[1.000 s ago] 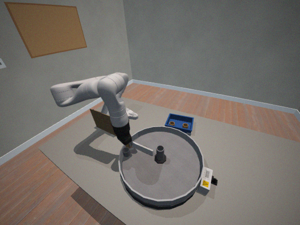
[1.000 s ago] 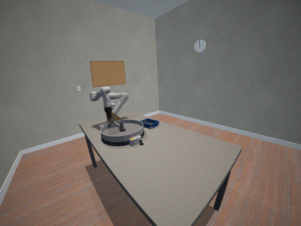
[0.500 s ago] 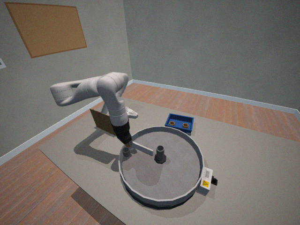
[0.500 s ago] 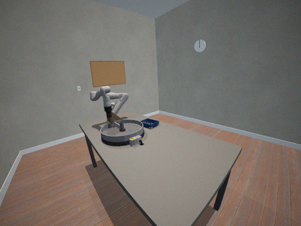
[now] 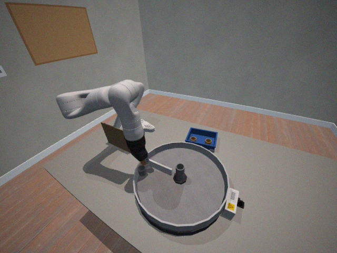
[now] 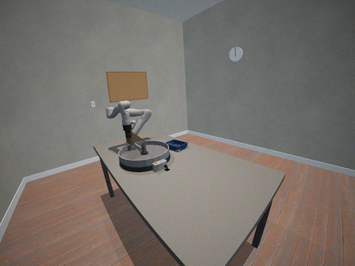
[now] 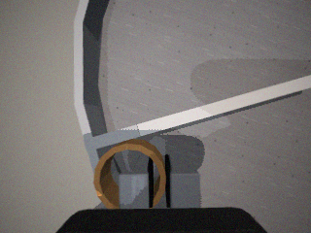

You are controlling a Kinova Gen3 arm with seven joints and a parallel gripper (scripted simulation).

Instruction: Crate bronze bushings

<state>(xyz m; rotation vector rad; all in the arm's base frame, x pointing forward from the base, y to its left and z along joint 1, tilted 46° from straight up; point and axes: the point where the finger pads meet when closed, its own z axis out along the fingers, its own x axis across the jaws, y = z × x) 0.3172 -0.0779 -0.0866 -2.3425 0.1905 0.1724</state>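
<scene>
Right now the blue crate is 380 mm to the left of my hand, 140 mm ahead of it and 100 mm below it. Round my hand: round grey turning table (170 mm ahead, 80 mm below, 40 mm to the left).
</scene>
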